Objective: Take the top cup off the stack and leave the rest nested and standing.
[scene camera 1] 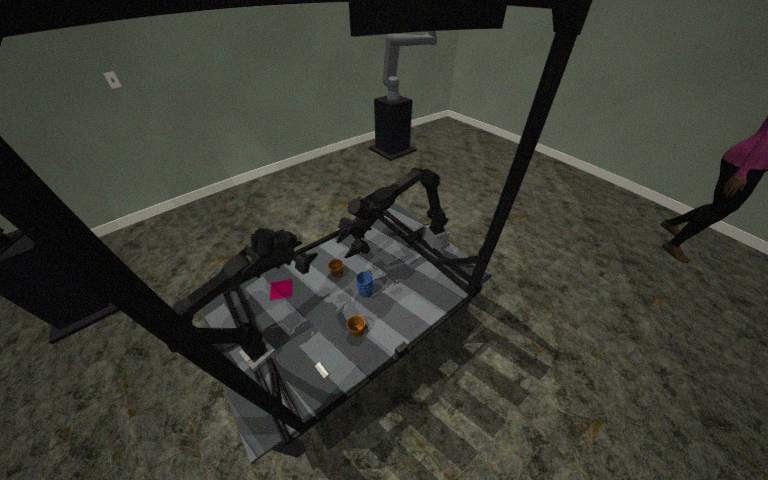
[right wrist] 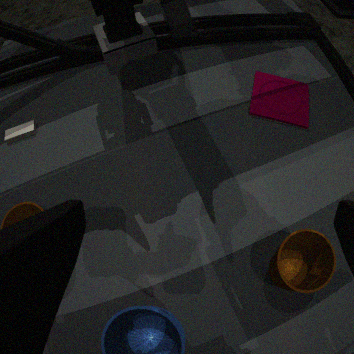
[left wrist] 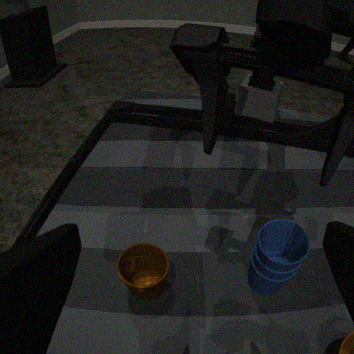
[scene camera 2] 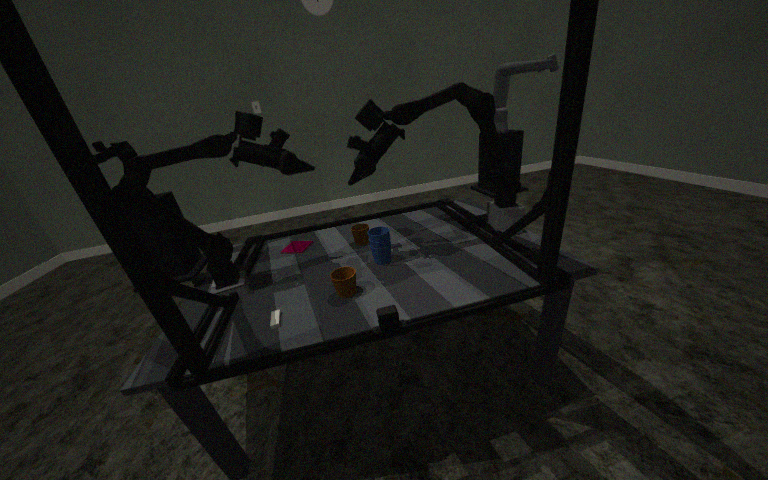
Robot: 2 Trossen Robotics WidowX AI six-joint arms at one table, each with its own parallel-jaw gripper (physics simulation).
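Frame: origin at the left arm's base, x right, y back, z down, level; centimetres.
Seen in the pictures: left gripper, fingertip midpoint: (scene camera 1: 309,248) (left wrist: 205,237) (scene camera 2: 311,166); right gripper, fingertip midpoint: (scene camera 1: 341,250) (right wrist: 215,214) (left wrist: 264,168) (scene camera 2: 350,181); left arm's base at its link origin: (scene camera 1: 256,350) (right wrist: 121,29) (scene camera 2: 227,281); right arm's base at its link origin: (scene camera 1: 436,229) (left wrist: 261,83) (scene camera 2: 505,204).
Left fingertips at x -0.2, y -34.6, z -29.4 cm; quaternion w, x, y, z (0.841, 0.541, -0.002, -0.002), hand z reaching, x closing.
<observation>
Offsets run from my left fingertips to a thing's top centre. "pt": to the spot under its first point.
The stack of nested blue cups @[dx +12.6, dy -14.5, dz +22.2 cm] (scene camera 1: 364,284) (scene camera 2: 380,246) (left wrist: 279,257) (right wrist: 143,332) stands upright on the table, its top cup's open mouth facing up. Several rims show one below another in the left wrist view. My right gripper (scene camera 1: 350,249) (scene camera 2: 351,182) (left wrist: 264,168) (right wrist: 215,214) is open and empty, tilted down, high above the table and apart from the stack. In the right wrist view the stack is cut off by the lower edge. My left gripper (scene camera 1: 308,251) (scene camera 2: 313,168) (left wrist: 205,237) is open and empty, high above the table, left of the stack in scene camera 2.
One orange cup @[dx -6.0, dy -13.9, dz +26.9 cm] (scene camera 1: 335,268) (scene camera 2: 360,234) (left wrist: 143,270) (right wrist: 306,261) stands behind the stack, another orange cup @[dx +22.8, dy +1.9, dz +26.9 cm] (scene camera 1: 356,326) (scene camera 2: 343,281) (right wrist: 22,215) in front. A magenta square @[pt dx -19.6, dy +10.7, dz +32.8 cm] (scene camera 1: 280,289) (scene camera 2: 297,246) (right wrist: 280,100) lies at the back left, a white block @[dx +23.4, dy +22.4, dz +32.4 cm] (scene camera 1: 321,370) (scene camera 2: 275,318) (right wrist: 19,130) at the front left.
</observation>
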